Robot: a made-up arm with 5 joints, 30 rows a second.
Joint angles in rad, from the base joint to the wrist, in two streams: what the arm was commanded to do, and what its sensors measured. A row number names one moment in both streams.
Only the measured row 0 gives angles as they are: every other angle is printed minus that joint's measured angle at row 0.
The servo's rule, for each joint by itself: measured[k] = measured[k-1] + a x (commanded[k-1-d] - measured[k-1]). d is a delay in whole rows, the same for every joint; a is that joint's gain. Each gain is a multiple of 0.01, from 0.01 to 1. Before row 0 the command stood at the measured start. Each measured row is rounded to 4 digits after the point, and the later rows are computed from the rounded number. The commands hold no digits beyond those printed.
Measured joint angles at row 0:
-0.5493, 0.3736, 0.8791, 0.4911, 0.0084
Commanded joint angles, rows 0 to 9:
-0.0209, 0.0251, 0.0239, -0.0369, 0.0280
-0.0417, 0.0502, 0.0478, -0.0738, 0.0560
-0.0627, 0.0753, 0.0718, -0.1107, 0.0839
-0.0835, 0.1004, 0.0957, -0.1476, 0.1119
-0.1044, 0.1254, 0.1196, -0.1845, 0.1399
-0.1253, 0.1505, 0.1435, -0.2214, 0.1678
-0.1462, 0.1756, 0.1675, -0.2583, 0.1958
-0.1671, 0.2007, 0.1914, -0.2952, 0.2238
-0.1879, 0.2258, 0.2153, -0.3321, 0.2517
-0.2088, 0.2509, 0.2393, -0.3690, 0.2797
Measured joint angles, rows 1 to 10:
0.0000, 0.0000, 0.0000, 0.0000, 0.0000
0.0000, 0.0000, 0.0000, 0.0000, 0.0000
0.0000, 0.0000, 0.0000, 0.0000, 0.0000
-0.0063, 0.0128, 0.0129, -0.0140, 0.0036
-0.0169, 0.0319, 0.0317, -0.0367, 0.0104
-0.0306, 0.0540, 0.0534, -0.0648, 0.0200
-0.0465, 0.0777, 0.0762, -0.0963, 0.0319
-0.0639, 0.1020, 0.0996, -0.1298, 0.0459
-0.0823, 0.1267, 0.1233, -0.1646, 0.0617
-0.1015, 0.1516, 0.1472, -0.2002, 0.0791
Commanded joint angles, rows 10 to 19:
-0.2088, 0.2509, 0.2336, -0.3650, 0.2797
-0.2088, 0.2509, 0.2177, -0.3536, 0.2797
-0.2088, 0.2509, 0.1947, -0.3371, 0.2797
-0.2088, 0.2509, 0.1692, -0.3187, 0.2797
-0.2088, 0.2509, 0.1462, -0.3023, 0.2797
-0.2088, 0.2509, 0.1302, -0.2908, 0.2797
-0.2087, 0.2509, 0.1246, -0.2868, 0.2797
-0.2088, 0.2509, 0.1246, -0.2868, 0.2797
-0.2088, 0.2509, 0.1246, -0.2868, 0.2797
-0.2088, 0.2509, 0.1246, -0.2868, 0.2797
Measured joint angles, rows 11 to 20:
-0.1212, 0.1766, 0.1711, -0.2363, 0.0979
-0.1412, 0.2017, 0.1950, -0.2727, 0.1179
-0.1615, 0.2268, 0.2189, -0.3093, 0.1389
-0.1757, 0.2391, 0.2268, -0.3305, 0.1572
-0.1856, 0.2451, 0.2219, -0.3393, 0.1731
-0.1926, 0.2481, 0.2072, -0.3385, 0.1870
-0.1975, 0.2495, 0.1867, -0.3310, 0.1991
-0.2009, 0.2502, 0.1648, -0.3201, 0.2096
-0.2033, 0.2506, 0.1461, -0.3090, 0.2187
-0.2049, 0.2508, 0.1345, -0.3006, 0.2266

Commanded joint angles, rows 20 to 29:
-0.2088, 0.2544, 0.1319, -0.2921, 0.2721
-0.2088, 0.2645, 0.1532, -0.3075, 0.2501
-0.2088, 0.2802, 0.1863, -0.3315, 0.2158
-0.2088, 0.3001, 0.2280, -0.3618, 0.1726
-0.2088, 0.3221, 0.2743, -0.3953, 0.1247
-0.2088, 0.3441, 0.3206, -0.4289, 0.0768
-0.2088, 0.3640, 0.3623, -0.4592, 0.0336
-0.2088, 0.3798, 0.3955, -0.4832, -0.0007
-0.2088, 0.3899, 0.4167, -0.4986, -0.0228
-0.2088, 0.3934, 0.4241, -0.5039, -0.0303
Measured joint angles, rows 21 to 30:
-0.2061, 0.2509, 0.1292, -0.2954, 0.2335
-0.2069, 0.2509, 0.1267, -0.2921, 0.2395
-0.2075, 0.2509, 0.1256, -0.2901, 0.2447
-0.2079, 0.2527, 0.1290, -0.2909, 0.2483
-0.2082, 0.2587, 0.1421, -0.2972, 0.2485
-0.2084, 0.2697, 0.1660, -0.3102, 0.2442
-0.2085, 0.2852, 0.1995, -0.3298, 0.2349
-0.2086, 0.3040, 0.2399, -0.3547, 0.2206
-0.2087, 0.3245, 0.2835, -0.3829, 0.2019
-0.2087, 0.3446, 0.3261, -0.4119, 0.1800

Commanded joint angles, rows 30 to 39:
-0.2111, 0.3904, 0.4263, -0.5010, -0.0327
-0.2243, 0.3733, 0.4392, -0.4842, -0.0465
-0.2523, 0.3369, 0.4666, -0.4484, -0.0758
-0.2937, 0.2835, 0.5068, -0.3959, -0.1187
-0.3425, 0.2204, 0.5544, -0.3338, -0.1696
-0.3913, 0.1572, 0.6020, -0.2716, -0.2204
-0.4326, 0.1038, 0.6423, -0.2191, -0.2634
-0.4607, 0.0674, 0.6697, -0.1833, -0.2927
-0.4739, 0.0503, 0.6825, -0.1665, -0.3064
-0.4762, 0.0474, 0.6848, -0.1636, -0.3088
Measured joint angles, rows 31 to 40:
-0.2087, 0.3626, 0.3636, -0.4390, 0.1565
-0.2087, 0.3765, 0.3923, -0.4616, 0.1332
-0.2087, 0.3851, 0.4095, -0.4777, 0.1119
-0.2094, 0.3878, 0.4186, -0.4866, 0.0931
-0.2139, 0.3804, 0.4297, -0.4857, 0.0750
-0.2254, 0.3582, 0.4496, -0.4715, 0.0554
-0.2459, 0.3201, 0.4805, -0.4428, 0.0328
-0.2749, 0.2693, 0.5204, -0.4014, 0.0065
-0.3098, 0.2121, 0.5645, -0.3521, -0.0230
-0.3466, 0.1569, 0.6065, -0.3016, -0.0543

